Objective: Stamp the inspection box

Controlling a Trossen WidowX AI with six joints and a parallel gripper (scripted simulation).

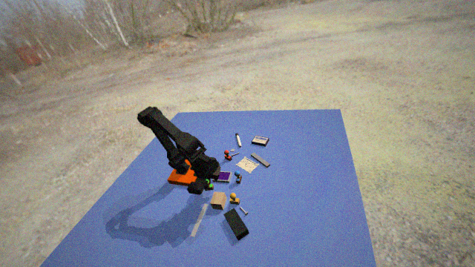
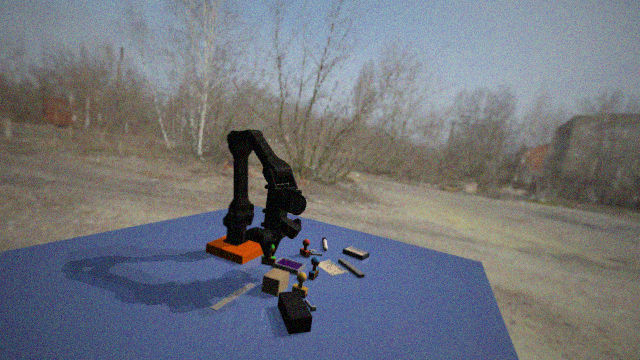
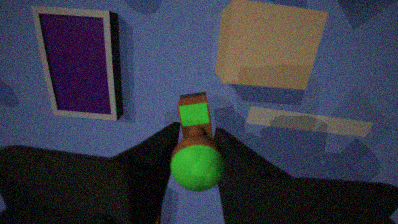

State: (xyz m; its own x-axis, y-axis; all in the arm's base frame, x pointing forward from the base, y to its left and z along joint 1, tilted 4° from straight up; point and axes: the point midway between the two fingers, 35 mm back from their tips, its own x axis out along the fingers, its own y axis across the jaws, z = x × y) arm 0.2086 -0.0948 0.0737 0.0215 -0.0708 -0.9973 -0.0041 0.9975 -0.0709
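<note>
The purple ink pad is 100 mm to the left of my gripper tip, 60 mm below it and 20 mm ahead of it. From my gripper tip the other things lie so: yellow-knobbed stamp (130 mm ahead, 40 mm below, 20 mm to the right); green-knobbed stamp (right at my gripper tip); tan box (60 mm ahead, 40 mm to the right, 40 mm below).
</note>
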